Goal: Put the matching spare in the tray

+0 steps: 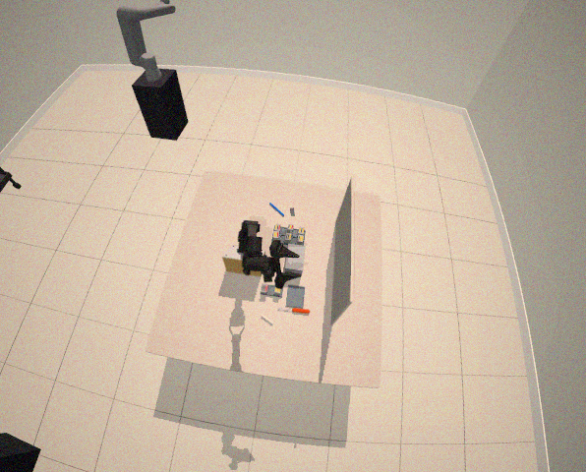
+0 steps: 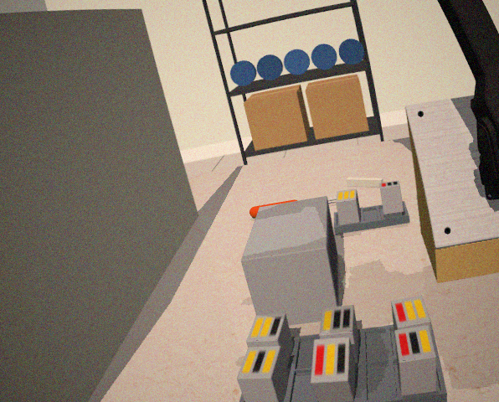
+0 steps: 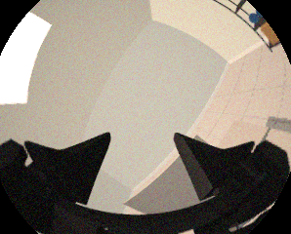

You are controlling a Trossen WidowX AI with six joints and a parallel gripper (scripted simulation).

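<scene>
My gripper tip is now 61 cm above the grey spare block, 51 cm to the right of it and 3 cm past it. The rest, counted from my gripper tip: small rack: 64 cm below, 13 cm behind, 11 cm to the left; flat grey tray: 64 cm below, 10 cm to the left, 1 cm ahead; tall grey wall panel: 42 cm below, 32 cm to the left, 22 cm ahead.
</scene>
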